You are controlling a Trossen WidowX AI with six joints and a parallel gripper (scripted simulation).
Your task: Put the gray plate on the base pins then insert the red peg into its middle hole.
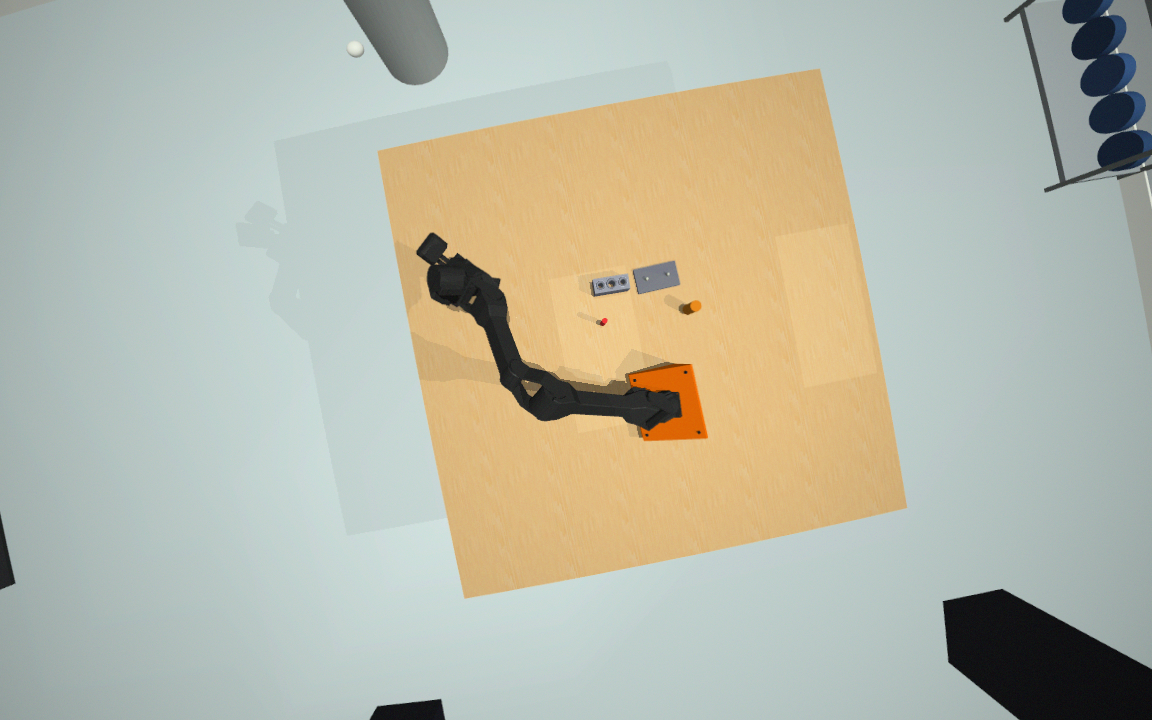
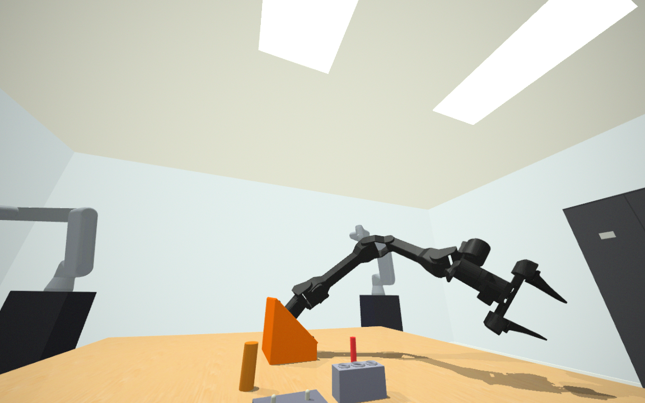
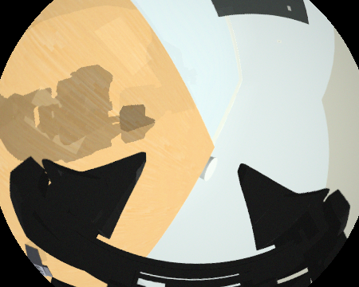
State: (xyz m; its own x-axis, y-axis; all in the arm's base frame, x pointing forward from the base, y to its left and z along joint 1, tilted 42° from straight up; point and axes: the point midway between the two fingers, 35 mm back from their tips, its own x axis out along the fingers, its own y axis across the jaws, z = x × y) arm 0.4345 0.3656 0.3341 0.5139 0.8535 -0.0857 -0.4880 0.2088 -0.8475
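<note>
Now: the gray plate 42 cm to the right of my gripper tip, 12 cm behind it and 9 cm below it. From my gripper tip the other things lie so: gray base (56 cm to the right, 12 cm below, 11 cm behind); orange cylinder (63 cm to the right, 21 cm behind, 9 cm below); red peg (39 cm to the right, 22 cm behind, 9 cm below).
</note>
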